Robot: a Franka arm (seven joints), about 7 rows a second.
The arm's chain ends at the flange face. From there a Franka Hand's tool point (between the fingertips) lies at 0.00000 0.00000 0.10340 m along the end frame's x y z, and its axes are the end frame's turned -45 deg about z.
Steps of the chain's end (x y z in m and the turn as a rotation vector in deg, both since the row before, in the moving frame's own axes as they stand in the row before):
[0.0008 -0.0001 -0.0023 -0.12 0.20 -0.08]
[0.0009 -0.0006 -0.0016 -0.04 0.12 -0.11]
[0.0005 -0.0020 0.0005 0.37 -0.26 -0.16]
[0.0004 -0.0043 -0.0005 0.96 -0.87 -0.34]
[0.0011 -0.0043 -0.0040 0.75 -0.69 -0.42]
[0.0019 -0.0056 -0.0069 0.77 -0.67 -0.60]
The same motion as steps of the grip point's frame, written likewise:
[0.0007 0.0009 -0.0023 -0.23 0.06 -0.08]
[0.0012 0.0004 -0.0016 -0.11 0.06 -0.11]
[0.0019 -0.0019 0.0005 0.45 0.08 -0.16]
[0.0034 -0.0051 -0.0005 1.29 0.06 -0.34]
[0.0039 -0.0041 -0.0040 1.02 0.04 -0.42]
[0.0054 -0.0045 -0.0069 1.02 0.07 -0.60]

